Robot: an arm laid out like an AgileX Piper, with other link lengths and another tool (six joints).
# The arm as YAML. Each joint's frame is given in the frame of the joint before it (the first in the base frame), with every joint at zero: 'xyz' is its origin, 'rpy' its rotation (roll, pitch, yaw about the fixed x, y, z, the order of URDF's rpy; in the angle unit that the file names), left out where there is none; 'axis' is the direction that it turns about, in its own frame. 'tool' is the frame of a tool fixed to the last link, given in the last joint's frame.
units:
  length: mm
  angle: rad
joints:
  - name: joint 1
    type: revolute
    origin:
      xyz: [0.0, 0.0, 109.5]
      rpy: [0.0, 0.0, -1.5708]
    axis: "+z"
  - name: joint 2
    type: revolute
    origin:
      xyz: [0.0, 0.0, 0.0]
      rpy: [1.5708, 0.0, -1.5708]
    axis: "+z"
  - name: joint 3
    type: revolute
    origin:
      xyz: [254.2, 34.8, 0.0]
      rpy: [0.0, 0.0, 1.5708]
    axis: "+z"
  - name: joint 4
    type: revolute
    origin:
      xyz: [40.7, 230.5, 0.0]
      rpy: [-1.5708, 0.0, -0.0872]
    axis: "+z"
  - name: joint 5
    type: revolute
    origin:
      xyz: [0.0, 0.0, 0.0]
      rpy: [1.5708, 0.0, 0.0]
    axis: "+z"
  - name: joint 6
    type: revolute
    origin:
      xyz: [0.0, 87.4, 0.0]
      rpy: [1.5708, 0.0, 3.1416]
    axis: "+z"
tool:
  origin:
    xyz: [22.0, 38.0, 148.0]
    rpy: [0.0, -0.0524, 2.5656]
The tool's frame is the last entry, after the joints.
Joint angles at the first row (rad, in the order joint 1, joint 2, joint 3, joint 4, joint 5, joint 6):
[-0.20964 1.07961 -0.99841 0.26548 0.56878 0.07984]
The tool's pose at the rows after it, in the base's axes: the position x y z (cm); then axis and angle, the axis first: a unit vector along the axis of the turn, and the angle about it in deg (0 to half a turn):
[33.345, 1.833, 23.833, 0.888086, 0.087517, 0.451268, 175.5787]
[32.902, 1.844, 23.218, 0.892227, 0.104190, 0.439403, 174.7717]
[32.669, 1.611, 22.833, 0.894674, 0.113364, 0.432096, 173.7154]
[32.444, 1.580, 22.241, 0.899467, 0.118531, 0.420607, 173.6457]
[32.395, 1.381, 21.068, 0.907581, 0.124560, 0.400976, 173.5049]
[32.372, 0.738, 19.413, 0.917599, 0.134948, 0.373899, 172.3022]
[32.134, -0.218, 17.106, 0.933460, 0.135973, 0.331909, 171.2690]
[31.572, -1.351, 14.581, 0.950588, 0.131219, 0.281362, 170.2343]
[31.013, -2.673, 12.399, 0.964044, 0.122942, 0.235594, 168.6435]
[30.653, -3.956, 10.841, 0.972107, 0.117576, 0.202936, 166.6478]
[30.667, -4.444, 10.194, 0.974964, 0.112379, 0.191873, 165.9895]
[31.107, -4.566, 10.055, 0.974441, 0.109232, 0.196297, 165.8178]
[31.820, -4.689, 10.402, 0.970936, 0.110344, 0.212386, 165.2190]
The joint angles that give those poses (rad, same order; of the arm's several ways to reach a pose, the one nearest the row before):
[-0.20966 1.07959 -0.99841 0.33742 0.62596 -0.00795]
[-0.20964 1.07961 -0.99840 0.32353 0.65020 -0.03259]
[-0.20962 1.07959 -0.99839 0.30099 0.66041 -0.03961]
[-0.20966 1.08624 -0.99841 0.29011 0.67786 -0.04185]
[-0.20965 1.11081 -0.99843 0.27187 0.69341 -0.04368]
[-0.20965 1.14682 -0.99840 0.22794 0.70521 -0.04370]
[-0.20963 1.19691 -0.99843 0.15843 0.72987 -0.00770]
[-0.20963 1.25233 -0.99839 0.07669 0.76481 0.04746]
[-0.20965 1.30497 -0.99843 -0.00997 0.79105 0.11065]
[-0.20967 1.34720 -0.99840 -0.08785 0.80219 0.16275]
[-0.20962 1.36838 -0.99841 -0.11670 0.80005 0.18963]
[-0.20963 1.37947 -0.99842 -0.12126 0.77994 0.19990]
[-0.20965 1.37945 -0.99841 -0.12343 0.74565 0.19972]

